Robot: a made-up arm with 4 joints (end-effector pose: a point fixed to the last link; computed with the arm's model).
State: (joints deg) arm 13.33 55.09 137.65 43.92
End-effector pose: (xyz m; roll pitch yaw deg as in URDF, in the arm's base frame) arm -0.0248 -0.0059 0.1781 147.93 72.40 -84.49
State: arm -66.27 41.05 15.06 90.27
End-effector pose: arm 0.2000 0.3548 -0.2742 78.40 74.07 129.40
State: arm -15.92 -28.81 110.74 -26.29
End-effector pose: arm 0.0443 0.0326 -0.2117 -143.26 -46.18 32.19
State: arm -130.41 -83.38 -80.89 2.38
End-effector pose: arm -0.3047 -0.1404 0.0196 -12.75 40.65 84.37
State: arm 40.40 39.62 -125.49 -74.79
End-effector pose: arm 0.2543 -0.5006 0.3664 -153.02 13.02 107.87
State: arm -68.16 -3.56 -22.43 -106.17
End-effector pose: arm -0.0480 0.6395 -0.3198 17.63 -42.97 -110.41
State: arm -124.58 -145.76 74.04 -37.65
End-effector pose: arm 0.4672 -0.0883 -0.2912 -132.17 -9.26 176.38
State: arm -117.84 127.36 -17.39 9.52
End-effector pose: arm 0.4854 -0.1281 -0.3274 -56.57 -13.92 -125.18
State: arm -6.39 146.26 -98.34 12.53
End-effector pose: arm 0.5145 0.0165 -0.0791 -70.86 45.46 -170.86
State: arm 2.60 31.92 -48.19 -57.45
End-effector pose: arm 0.1968 0.3456 0.6913 -9.50 57.39 -76.64
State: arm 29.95 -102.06 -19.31 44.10
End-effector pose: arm -0.1065 0.3676 0.1454 -138.78 -63.47 147.12
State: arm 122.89 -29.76 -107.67 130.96
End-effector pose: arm -0.0623 -0.3720 -0.2253 134.65 20.79 -172.20
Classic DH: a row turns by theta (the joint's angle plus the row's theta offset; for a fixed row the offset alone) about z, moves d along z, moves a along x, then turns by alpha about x. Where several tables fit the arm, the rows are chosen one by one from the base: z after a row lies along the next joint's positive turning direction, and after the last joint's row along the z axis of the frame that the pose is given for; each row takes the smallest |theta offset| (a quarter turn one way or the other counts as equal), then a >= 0, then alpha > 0; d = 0 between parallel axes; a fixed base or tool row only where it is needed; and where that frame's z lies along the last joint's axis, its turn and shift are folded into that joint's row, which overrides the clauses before.
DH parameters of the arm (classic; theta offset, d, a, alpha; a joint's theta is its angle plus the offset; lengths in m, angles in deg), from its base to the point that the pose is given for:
base (fixed): 90 0.056 0 90
joint 1: 90 0.14 0.078 90
joint 2: 0 0.153 0.119 90
joint 3: 90 0.113 0.382 90
joint 4: -50.86 0 -0.1315 0
tool (fixed): -39.14 0.082 0 0

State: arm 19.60 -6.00 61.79 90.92
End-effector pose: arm 0.1212 0.3424 0.1624 -6.78 41.95 84.12
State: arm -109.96 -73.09 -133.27 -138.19
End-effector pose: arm -0.3035 0.1973 0.2584 -40.56 7.92 -75.52
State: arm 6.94 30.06 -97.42 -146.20
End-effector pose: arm 0.3821 -0.0718 0.6969 -103.36 2.98 175.48
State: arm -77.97 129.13 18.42 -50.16
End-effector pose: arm 0.3456 0.3357 -0.4503 -122.09 -35.24 -105.34
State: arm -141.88 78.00 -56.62 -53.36
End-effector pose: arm 0.5889 0.0130 -0.4667 38.07 -57.28 -169.44
